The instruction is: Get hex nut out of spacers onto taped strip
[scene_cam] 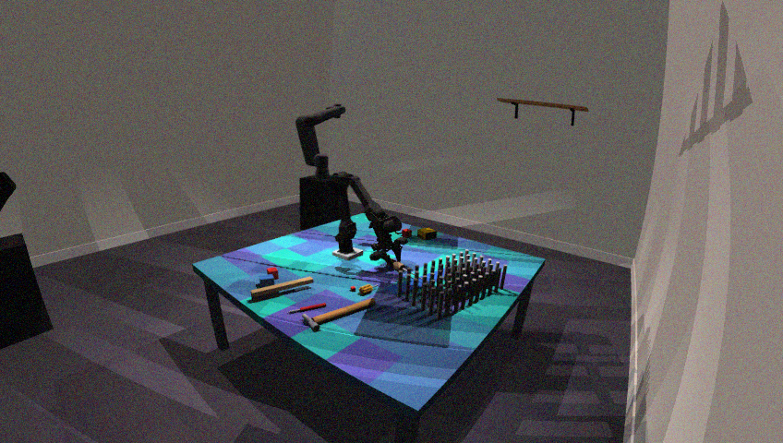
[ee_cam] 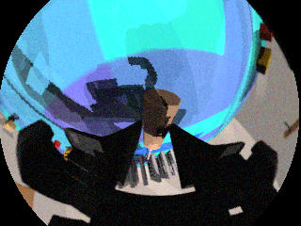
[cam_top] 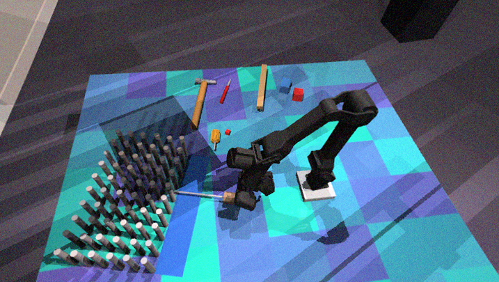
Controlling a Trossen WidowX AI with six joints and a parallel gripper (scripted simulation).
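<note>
Right now my gripper tip is 100 mm short of the hook tool and 40 mm to the left of it. Also, from my gripper tip: yellow screwdriver (270 mm to the right, 20 mm ahead); bent wire (470 mm to the left, 240 mm behind, 20 mm below); blue taped strip (170 mm ahead, 20 mm to the right, 20 mm below).
</note>
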